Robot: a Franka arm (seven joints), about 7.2 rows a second.
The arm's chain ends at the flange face. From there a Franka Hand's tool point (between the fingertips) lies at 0.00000 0.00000 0.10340 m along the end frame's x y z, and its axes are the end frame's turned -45 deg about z.
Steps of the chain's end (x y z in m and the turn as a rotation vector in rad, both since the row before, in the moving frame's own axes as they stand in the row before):
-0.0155, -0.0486, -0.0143, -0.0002, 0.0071, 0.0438
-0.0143, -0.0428, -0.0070, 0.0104, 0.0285, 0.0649
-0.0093, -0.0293, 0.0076, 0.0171, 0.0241, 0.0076
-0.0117, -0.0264, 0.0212, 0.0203, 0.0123, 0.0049
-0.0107, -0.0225, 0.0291, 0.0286, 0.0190, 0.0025
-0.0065, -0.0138, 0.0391, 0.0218, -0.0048, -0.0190
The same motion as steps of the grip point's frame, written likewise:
0.0239, -0.0448, -0.0143, -0.0052, 0.0049, 0.0438
0.0230, -0.0390, -0.0070, -0.0128, 0.0275, 0.0649
0.0172, -0.0268, 0.0076, -0.0049, 0.0291, 0.0076
0.0128, -0.0275, 0.0212, 0.0057, 0.0231, 0.0049
0.0118, -0.0242, 0.0290, 0.0068, 0.0337, 0.0025
0.0064, -0.0163, 0.0391, 0.0188, 0.0120, -0.0190

